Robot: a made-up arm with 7 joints.
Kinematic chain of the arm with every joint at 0, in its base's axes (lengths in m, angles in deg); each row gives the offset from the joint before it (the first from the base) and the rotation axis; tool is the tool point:
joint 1: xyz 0 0 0.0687 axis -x
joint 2: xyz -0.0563 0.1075 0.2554 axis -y
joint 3: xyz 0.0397 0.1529 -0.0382 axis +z
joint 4: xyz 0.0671 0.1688 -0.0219 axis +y
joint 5: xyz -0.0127 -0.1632 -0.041 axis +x
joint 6: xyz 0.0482 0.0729 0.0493 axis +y
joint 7: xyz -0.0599 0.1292 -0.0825 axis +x
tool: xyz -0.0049 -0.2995 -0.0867
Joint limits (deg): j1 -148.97..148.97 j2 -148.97..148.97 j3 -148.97..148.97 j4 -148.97..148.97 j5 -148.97..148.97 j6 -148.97..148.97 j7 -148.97..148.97
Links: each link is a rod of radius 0.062 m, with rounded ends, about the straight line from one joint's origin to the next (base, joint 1, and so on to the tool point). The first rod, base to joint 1, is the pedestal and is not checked.
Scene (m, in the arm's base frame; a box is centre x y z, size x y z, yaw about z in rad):
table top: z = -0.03
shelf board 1: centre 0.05 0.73 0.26 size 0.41 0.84 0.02 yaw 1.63
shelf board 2: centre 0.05 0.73 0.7 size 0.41 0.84 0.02 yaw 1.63
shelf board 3: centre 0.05 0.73 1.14 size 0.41 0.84 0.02 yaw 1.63
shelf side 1: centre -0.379 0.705 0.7 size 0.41 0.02 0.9 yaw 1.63
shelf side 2: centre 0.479 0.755 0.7 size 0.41 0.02 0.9 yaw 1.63
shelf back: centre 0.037 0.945 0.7 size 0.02 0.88 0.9 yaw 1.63
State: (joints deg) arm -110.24 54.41 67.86 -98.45 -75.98 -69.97 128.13
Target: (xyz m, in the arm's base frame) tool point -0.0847 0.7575 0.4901
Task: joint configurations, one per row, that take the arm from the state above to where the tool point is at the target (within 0.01 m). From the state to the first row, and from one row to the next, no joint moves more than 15 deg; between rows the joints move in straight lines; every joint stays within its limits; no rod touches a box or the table.
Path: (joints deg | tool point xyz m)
1: -105.25 61.50 81.06 -89.50 -63.69 -69.50 133.34 | -0.2081 -0.5513 0.7973
2: -100.26 68.59 94.27 -80.55 -51.39 -69.04 138.55 | -0.2120 -0.2016 0.8566
3: -95.26 75.68 107.47 -71.60 -39.10 -68.57 143.76 | -0.1530 0.1132 0.7373
4: -90.27 82.77 120.67 -62.65 -26.80 -68.10 148.97 | -0.0572 0.2933 0.4901
5: -77.03 77.86 115.15 -64.10 -33.82 -68.30 148.41 | -0.0880 0.3744 0.5301
6: -63.79 72.96 109.62 -65.55 -40.84 -68.50 147.84 | -0.1107 0.4644 0.5531
7: -50.54 68.06 104.09 -67.01 -47.86 -68.70 147.28 | -0.1201 0.5609 0.5561
8: -37.30 63.16 98.57 -68.46 -54.88 -68.90 146.71 | -0.1121 0.6603 0.5362
9: -24.06 58.26 93.04 -69.91 -61.90 -69.11 146.15 | -0.0847 0.7575 0.4901

